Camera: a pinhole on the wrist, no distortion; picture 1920 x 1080 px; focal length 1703.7 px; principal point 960.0 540.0 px. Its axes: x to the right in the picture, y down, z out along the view. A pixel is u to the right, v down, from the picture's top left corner.
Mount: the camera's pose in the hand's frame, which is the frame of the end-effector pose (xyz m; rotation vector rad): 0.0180 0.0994 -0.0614 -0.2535 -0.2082 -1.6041
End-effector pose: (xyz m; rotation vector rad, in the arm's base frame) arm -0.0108 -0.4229 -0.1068 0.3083 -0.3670 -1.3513
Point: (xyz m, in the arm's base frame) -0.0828 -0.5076 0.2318
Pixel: 1630.8 868.7
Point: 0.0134 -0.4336 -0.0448
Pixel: outside the picture
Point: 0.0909 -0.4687 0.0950
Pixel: 891.0 964.0
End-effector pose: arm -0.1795 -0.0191 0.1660 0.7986 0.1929 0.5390
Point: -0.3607 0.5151 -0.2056
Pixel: behind the camera
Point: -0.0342 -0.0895 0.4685
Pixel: 1339.3 869.3
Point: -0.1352 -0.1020 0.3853
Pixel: 1513.2 398.1
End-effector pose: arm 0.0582 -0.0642 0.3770 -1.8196 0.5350 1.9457
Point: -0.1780 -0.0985 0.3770
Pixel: 1054.1 438.0
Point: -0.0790 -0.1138 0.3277
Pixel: 1238.6 919.3
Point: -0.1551 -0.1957 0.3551
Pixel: 314.8 538.9
